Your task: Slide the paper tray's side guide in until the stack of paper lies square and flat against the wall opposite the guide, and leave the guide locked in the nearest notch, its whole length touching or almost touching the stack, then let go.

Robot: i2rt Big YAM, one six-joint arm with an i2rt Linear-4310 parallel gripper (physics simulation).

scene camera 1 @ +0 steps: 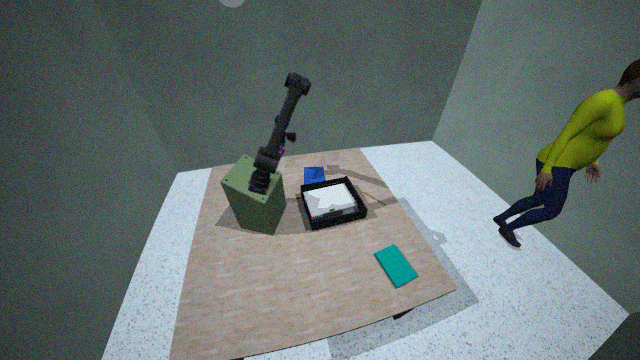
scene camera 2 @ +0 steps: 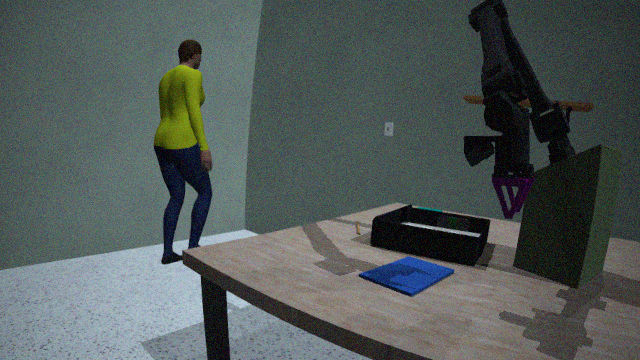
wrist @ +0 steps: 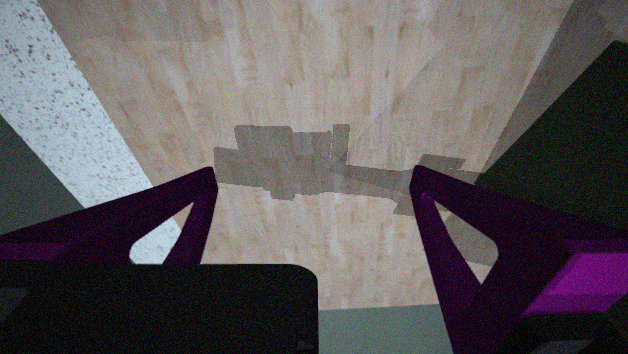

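Where they show: gripper, between the fingertips: (scene camera 2: 512, 215) (wrist: 313, 177); arm's base, origin of its link: (scene camera 1: 259, 183) (scene camera 2: 565, 167).
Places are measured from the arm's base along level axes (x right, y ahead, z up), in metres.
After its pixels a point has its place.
Observation:
The black paper tray (scene camera 1: 345, 219) @[x 0.045, y 0.449, z -0.261 m] (scene camera 2: 425, 241) @[x -0.241, y 0.344, z -0.250 m] stands on the table, right of the arm's base in the first scene view. A white paper stack (scene camera 1: 325, 198) @[x -0.121, y 0.348, z -0.254 m] (scene camera 2: 445, 228) @[x -0.030, y 0.383, z -0.251 m] lies in it, with a dark gap between the stack and the tray's near wall. A small green mark (scene camera 1: 332, 210) @[x 0.003, y 0.376, z -0.224 m] shows at the stack's near edge; the dark side guide cannot be told clearly from the tray. My gripper (scene camera 2: 509, 216) @[x -0.418, y 0.056, z -0.102 m] (wrist: 313, 177) @[x -0.418, y 0.056, z -0.102 m] is open and empty, pointing down above the table between the tray and the base, apart from both. The tray does not show in the wrist view.
The green base block (scene camera 1: 255, 212) @[x 0.090, y -0.026, z -0.113 m] (scene camera 2: 560, 225) @[x -0.148, y -0.021, z -0.149 m] carries the arm. A blue flat block (scene camera 1: 314, 174) @[x -0.405, y 0.293, z -0.289 m] (scene camera 2: 407, 276) @[x -0.425, y 0.279, z -0.289 m] lies beside the tray. A teal flat block (scene camera 1: 396, 266) @[x 0.344, y 0.663, z -0.278 m] lies near the table's edge. A thin stick (scene camera 1: 375, 198) @[x -0.136, y 0.688, z -0.291 m] (scene camera 2: 358, 228) @[x -0.160, y 0.666, z -0.292 m] lies by the tray. A person (scene camera 1: 585, 130) (scene camera 2: 182, 110) stands beyond the table.

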